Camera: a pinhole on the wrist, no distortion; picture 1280 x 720 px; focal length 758.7 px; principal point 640.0 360.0 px. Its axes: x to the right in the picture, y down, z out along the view. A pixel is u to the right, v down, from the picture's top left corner.
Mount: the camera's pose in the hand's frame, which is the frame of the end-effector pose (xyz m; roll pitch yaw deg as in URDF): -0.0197 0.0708 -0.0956 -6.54 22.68 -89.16
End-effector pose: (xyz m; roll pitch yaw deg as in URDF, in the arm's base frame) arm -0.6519 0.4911 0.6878 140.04 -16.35 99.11
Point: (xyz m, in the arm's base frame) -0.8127 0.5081 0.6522
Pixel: outside the picture
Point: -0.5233 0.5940 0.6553
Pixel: 324.3 582.0
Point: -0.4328 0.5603 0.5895
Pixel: 218.4 340.0
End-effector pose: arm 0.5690 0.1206 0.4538 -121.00 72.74 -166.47
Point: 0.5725 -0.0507 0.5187
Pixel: 940.6 174.8
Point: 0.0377 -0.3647 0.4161
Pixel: outside the picture
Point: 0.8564 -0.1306 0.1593
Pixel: 303.4 639.0
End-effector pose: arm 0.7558 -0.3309 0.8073 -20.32 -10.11 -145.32
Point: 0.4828 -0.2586 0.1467
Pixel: behind the camera
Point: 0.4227 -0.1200 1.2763
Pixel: 1123.9 590.3
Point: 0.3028 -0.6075 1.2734
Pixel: outside the picture
